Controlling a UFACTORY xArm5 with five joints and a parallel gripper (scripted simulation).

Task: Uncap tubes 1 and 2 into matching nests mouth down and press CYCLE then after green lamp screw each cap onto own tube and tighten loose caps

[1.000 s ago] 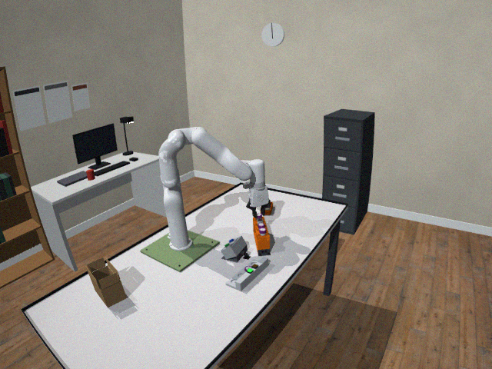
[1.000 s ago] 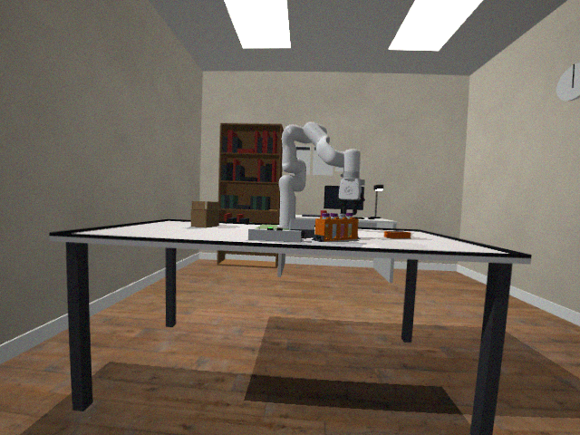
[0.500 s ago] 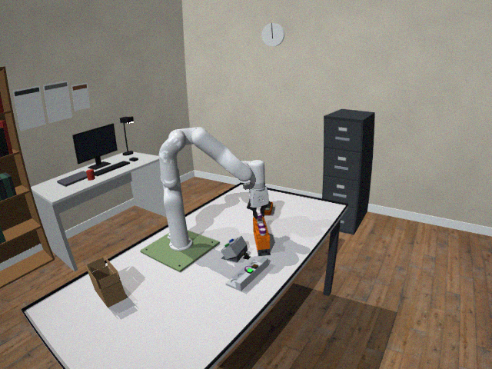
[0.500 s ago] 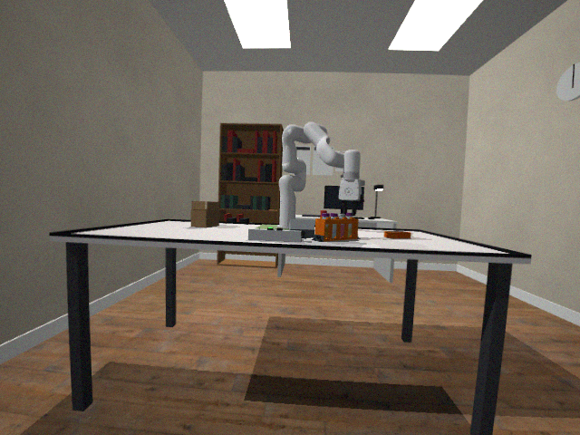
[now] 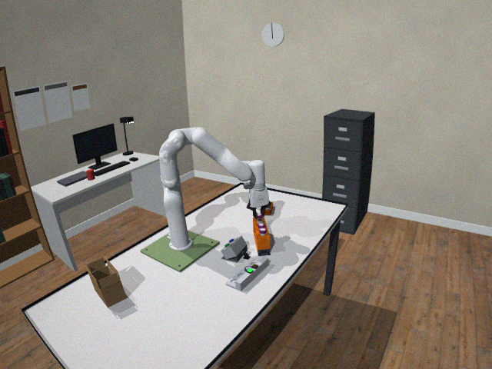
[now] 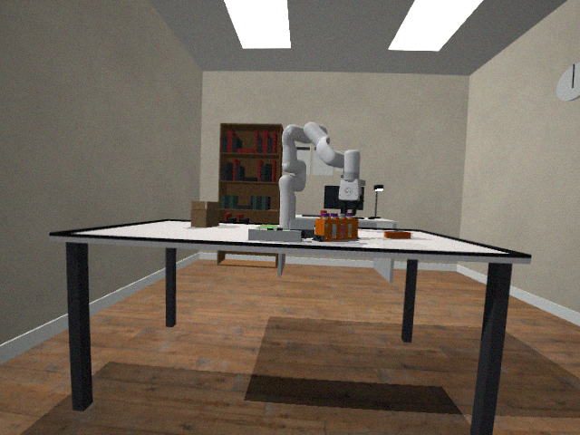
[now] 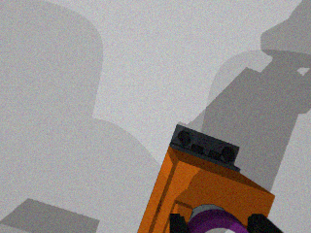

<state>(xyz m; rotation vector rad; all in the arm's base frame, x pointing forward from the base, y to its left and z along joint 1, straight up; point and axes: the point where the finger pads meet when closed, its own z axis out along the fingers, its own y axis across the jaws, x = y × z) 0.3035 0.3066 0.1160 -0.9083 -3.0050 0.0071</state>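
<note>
My hand is 1 cm above the purple cap marked 1. Round my hand: grey key housing (2 cm behind, 23 cm to the right, 8 cm below); then cap 4 (9 cm ahead, 13 cm to the right, 2 cm below); then blue cycle key (4 cm behind, 21 cm to the right, 6 cm below).
</note>
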